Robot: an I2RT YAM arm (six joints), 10 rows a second.
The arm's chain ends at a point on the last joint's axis. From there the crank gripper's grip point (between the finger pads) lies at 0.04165 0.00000 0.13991 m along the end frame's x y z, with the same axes.
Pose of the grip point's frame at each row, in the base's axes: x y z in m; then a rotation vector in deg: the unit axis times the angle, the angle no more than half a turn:
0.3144, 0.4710, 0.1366, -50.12, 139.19, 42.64
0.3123, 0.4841, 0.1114, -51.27, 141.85, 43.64
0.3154, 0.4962, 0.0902, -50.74, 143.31, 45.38
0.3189, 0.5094, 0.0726, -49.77, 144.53, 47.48
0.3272, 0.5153, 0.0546, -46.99, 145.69, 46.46
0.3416, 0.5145, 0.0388, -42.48, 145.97, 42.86
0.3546, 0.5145, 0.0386, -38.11, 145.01, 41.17
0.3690, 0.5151, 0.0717, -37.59, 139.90, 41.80
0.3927, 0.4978, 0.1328, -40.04, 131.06, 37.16
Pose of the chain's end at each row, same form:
0.3119, 0.4027, 0.2656, -50.12, 139.19, 42.64
0.3172, 0.4179, 0.2414, -51.27, 141.85, 43.64
0.3247, 0.4290, 0.2195, -50.74, 143.31, 45.38
0.3322, 0.4403, 0.2005, -49.77, 144.53, 47.48
0.3389, 0.4469, 0.1830, -46.99, 145.69, 46.46
0.3455, 0.4485, 0.1689, -42.48, 145.97, 42.86
0.3509, 0.4479, 0.1684, -38.11, 145.01, 41.17
0.3552, 0.4431, 0.1979, -37.59, 139.90, 41.80
0.3585, 0.4257, 0.2551, -40.04, 131.06, 37.16

